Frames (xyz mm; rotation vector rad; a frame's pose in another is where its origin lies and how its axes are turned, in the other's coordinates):
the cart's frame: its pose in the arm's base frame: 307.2 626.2 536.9 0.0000 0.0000 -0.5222
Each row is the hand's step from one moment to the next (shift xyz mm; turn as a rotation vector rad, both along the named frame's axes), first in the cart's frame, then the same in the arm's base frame.
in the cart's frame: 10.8 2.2 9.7 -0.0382 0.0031 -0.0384
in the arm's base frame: 10.5 -3.5 9.7 -0.0316 0.0217 -0.0384
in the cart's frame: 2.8 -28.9 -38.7 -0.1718 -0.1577 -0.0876
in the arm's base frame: -12.0 -26.4 -38.7 -0.2276 -0.0510 -0.0876
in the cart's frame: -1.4 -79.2 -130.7 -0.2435 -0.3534 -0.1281
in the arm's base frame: -40.7 -67.9 -130.7 -0.3873 -0.1848 -0.1281
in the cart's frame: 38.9 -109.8 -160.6 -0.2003 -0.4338 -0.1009
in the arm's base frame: -21.1 -114.6 -160.6 -0.3900 -0.2761 -0.1009
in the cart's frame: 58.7 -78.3 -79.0 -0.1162 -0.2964 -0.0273
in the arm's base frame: 11.8 -97.1 -79.0 -0.2486 -0.1989 -0.0273
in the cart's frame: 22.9 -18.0 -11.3 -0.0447 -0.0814 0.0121
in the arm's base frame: 10.9 -27.0 -11.3 -0.0793 -0.0483 0.0121
